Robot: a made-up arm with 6 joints. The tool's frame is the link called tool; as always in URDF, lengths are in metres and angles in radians. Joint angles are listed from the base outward.
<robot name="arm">
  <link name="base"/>
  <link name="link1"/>
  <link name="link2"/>
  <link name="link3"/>
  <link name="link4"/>
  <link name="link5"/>
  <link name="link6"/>
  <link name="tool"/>
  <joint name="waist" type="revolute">
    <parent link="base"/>
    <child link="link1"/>
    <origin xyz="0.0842 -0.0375 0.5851" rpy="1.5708 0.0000 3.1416"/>
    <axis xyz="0 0 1"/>
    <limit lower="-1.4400" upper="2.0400"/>
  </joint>
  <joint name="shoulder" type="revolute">
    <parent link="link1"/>
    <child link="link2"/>
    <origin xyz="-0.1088 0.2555 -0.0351" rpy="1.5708 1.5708 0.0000"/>
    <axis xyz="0 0 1"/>
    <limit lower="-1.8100" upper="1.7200"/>
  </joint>
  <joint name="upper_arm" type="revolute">
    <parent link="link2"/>
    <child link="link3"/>
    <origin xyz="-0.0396 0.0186 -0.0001" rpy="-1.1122 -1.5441 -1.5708"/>
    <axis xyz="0 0 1"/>
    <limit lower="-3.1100" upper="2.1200"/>
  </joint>
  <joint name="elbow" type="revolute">
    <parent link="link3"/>
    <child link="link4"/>
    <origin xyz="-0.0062 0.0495 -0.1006" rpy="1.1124 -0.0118 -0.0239"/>
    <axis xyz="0 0 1"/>
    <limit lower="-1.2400" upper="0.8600"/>
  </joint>
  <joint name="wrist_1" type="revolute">
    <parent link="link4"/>
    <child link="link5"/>
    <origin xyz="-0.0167 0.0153 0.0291" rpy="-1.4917 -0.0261 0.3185"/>
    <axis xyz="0 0 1"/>
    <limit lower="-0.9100" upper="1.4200"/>
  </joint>
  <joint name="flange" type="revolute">
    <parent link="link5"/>
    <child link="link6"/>
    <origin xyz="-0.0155 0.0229 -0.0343" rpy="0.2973 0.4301 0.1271"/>
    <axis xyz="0 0 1"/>
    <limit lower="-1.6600" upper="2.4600"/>
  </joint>
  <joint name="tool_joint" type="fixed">
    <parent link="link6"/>
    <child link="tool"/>
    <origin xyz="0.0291 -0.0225 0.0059" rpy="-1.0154 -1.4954 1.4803"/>
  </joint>
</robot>
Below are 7 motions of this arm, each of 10 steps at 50 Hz.
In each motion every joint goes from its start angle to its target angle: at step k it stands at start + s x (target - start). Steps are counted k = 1, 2, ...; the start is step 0. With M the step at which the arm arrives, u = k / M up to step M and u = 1 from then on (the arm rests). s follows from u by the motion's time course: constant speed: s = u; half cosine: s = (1 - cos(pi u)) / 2; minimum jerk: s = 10 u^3 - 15 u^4 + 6 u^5.
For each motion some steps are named. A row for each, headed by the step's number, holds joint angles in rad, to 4 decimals.
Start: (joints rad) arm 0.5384 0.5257 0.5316 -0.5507 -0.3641 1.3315
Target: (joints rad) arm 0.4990 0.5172 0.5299 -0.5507 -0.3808 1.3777
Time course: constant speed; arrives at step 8
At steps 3, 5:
3: 0.5236 0.5225 0.5310 -0.5507 -0.3704 1.3488
5: 0.5138 0.5204 0.5305 -0.5507 -0.3745 1.3604

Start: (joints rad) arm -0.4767 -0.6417 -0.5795 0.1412 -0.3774 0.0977
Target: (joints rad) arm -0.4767 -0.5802 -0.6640 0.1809 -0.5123 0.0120
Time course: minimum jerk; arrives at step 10
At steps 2, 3, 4, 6, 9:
2: -0.4767 -0.6381 -0.5844 0.1435 -0.3852 0.0927
3: -0.4767 -0.6317 -0.5933 0.1477 -0.3994 0.0837
4: -0.4767 -0.6222 -0.6063 0.1538 -0.4202 0.0705
6: -0.4767 -0.5997 -0.6372 0.1683 -0.4695 0.0392
9: -0.4767 -0.5807 -0.6633 0.1806 -0.5111 0.0127

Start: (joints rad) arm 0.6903 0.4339 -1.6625 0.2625 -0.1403 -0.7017
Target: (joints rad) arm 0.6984 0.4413 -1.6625 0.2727 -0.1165 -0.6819
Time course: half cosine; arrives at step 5
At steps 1, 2, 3, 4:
1: 0.6911 0.4346 -1.6625 0.2635 -0.1380 -0.6998
2: 0.6931 0.4365 -1.6625 0.2660 -0.1321 -0.6949
3: 0.6956 0.4387 -1.6625 0.2692 -0.1247 -0.6887
4: 0.6976 0.4406 -1.6625 0.2717 -0.1188 -0.6838

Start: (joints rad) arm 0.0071 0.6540 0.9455 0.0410 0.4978 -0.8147
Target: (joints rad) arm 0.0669 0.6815 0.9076 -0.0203 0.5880 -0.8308
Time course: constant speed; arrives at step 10
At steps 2, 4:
2: 0.0191 0.6595 0.9379 0.0287 0.5158 -0.8179
4: 0.0310 0.6650 0.9303 0.0165 0.5339 -0.8211

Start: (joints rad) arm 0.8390 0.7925 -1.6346 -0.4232 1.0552 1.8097
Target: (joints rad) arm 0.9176 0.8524 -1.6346 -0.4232 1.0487 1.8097
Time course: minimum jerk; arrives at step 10
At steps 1, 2, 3, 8, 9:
1: 0.8397 0.7930 -1.6346 -0.4232 1.0551 1.8097
2: 0.8436 0.7960 -1.6346 -0.4232 1.0548 1.8097
3: 0.8518 0.8023 -1.6346 -0.4232 1.0541 1.8097
8: 0.9130 0.8489 -1.6346 -0.4232 1.0491 1.8097
9: 0.9169 0.8519 -1.6346 -0.4232 1.0488 1.8097

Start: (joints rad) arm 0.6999 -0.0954 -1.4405 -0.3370 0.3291 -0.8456
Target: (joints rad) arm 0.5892 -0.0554 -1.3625 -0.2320 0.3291 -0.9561
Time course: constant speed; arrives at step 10
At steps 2, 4, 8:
2: 0.6778 -0.0874 -1.4249 -0.3160 0.3291 -0.8677
4: 0.6556 -0.0794 -1.4093 -0.2950 0.3291 -0.8898
8: 0.6113 -0.0634 -1.3781 -0.2530 0.3291 -0.9340

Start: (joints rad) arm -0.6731 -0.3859 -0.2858 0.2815 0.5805 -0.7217
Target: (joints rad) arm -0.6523 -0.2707 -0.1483 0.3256 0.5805 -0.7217
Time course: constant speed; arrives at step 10
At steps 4, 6, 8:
4: -0.6648 -0.3398 -0.2308 0.2991 0.5805 -0.7217
6: -0.6606 -0.3168 -0.2033 0.3080 0.5805 -0.7217
8: -0.6565 -0.2937 -0.1758 0.3168 0.5805 -0.7217

